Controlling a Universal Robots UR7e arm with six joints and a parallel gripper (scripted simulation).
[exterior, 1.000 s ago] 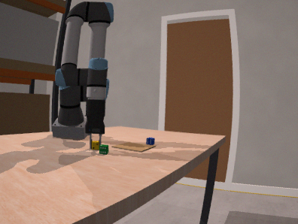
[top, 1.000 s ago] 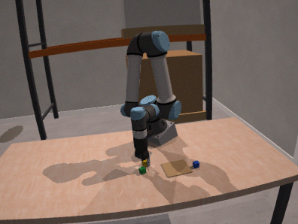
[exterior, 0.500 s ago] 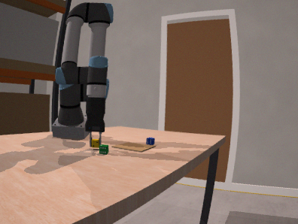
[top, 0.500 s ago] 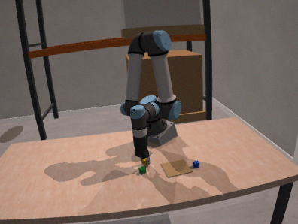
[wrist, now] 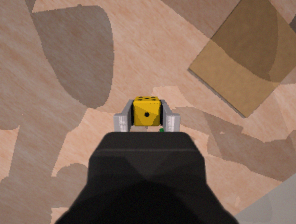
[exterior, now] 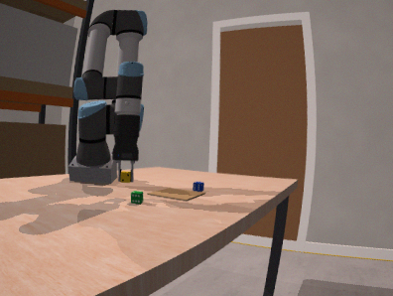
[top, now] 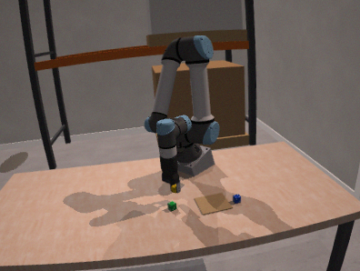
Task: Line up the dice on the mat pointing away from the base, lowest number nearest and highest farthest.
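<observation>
Now: hand 150 mm to the right of the tan mat, 90 mm short of it and 60 mm above it. From my hand the other things lie so: green die 70 mm ahead, 50 mm below, 30 mm to the right; then blue die 260 mm to the left, 120 mm ahead, 50 mm below; then yellow die right at my hand.
</observation>
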